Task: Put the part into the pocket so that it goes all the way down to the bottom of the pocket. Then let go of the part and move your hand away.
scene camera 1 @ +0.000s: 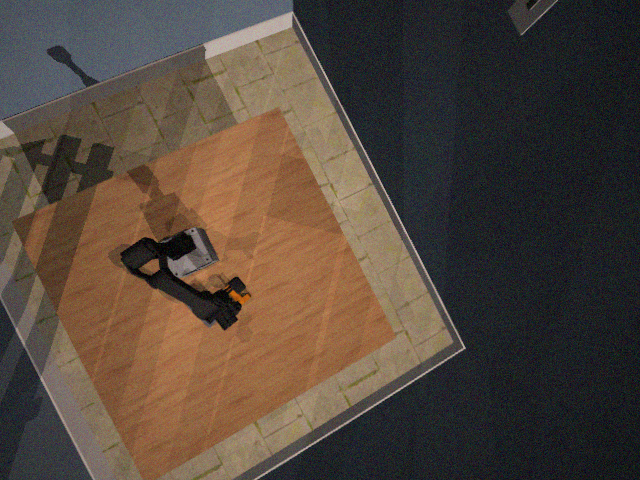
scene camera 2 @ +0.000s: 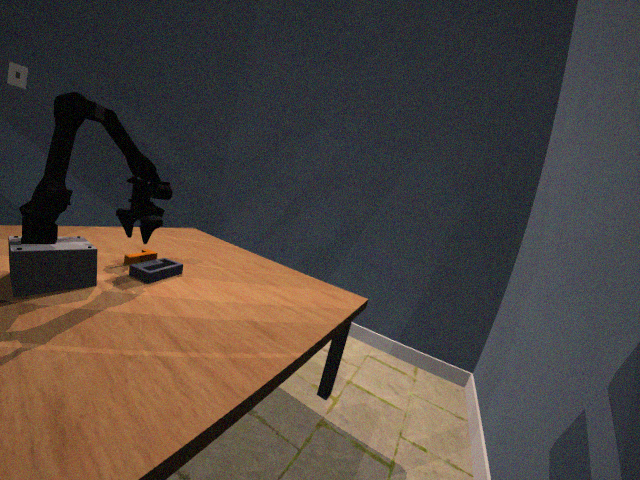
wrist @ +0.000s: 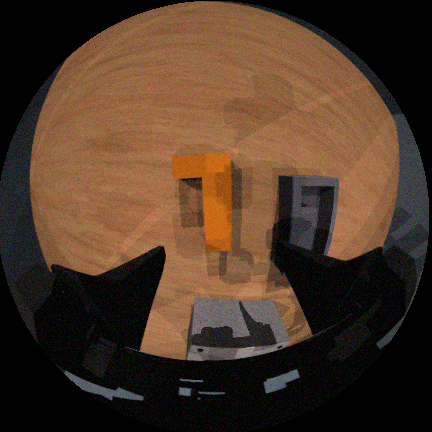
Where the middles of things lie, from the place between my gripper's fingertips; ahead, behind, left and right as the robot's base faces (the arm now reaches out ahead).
Right now the dark grey pocket block [scene camera 2: 151, 271] is 130 mm to the right of my hand, 70 mm below it and 30 mm ahead of it. Round my hand: orange L-shaped block [wrist: 214, 168] 70 mm below, 20 mm to the left, 20 mm ahead.
